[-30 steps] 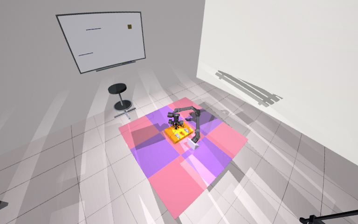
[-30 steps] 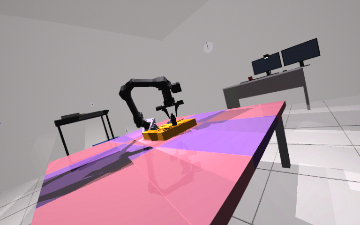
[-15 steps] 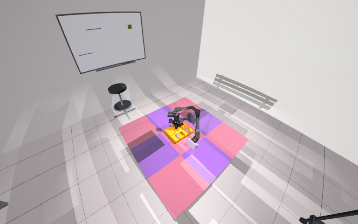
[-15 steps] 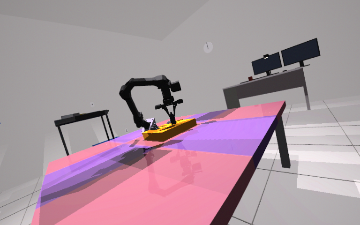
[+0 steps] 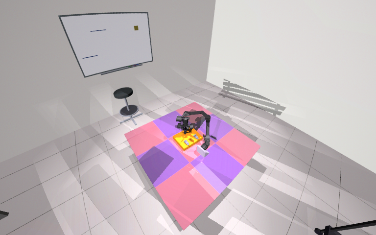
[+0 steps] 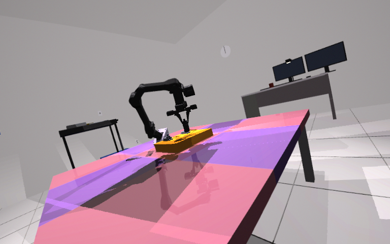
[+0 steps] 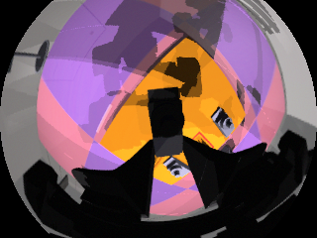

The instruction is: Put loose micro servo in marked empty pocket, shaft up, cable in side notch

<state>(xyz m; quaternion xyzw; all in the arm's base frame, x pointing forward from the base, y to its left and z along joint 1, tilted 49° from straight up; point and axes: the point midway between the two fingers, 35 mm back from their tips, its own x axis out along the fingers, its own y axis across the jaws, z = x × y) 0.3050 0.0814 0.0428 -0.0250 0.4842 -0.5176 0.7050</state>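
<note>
Now: the orange robot deck 10 mm to the right of my gripper tip and 100 mm below it.
</note>
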